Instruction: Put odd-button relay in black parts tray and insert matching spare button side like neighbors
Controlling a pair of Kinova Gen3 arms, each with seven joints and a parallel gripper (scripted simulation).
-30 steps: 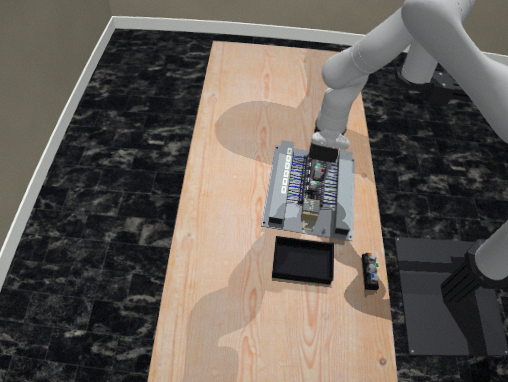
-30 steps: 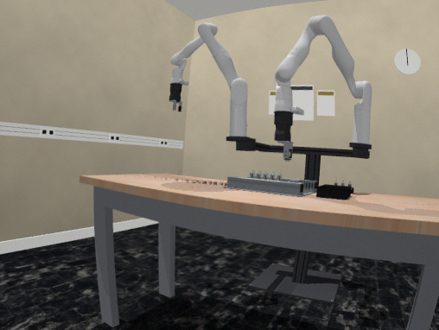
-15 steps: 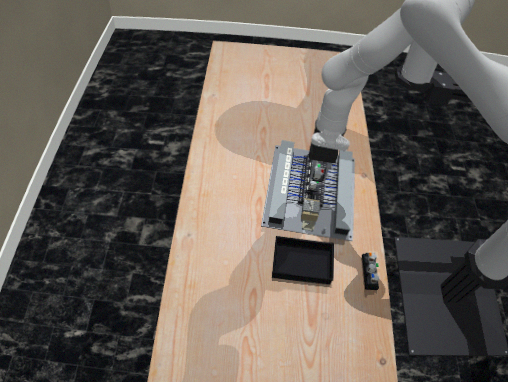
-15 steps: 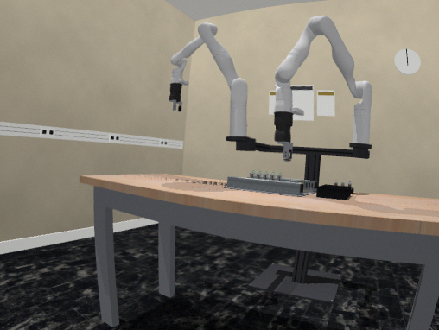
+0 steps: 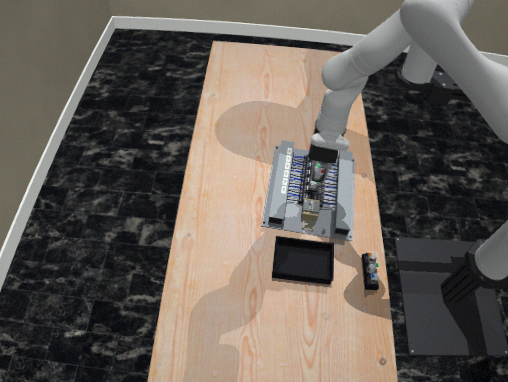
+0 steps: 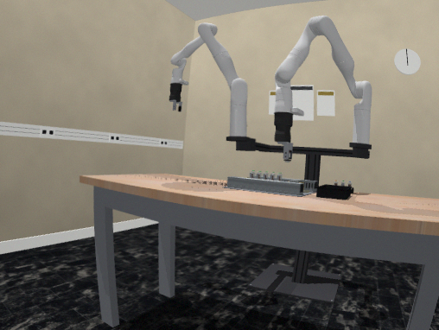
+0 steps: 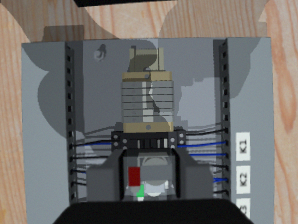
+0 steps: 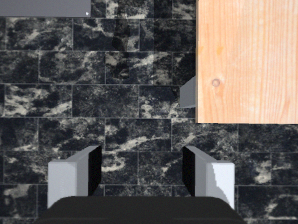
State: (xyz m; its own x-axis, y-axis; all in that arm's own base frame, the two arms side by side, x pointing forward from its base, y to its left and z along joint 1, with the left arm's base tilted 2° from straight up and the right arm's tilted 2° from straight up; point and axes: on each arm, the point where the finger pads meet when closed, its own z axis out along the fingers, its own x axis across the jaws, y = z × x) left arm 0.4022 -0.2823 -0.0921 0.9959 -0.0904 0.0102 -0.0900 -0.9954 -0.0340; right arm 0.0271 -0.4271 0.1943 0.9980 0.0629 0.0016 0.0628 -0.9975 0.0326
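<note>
My left gripper is now 20 cm to the right of the black parts tray, 13 cm above it and 5 cm short of it. The rest, counted from my left hand: spare rack: 24 cm to the left, 14 cm behind, 13 cm below; relay panel: 12 cm below, 5 cm to the right, 1 cm behind.
</note>
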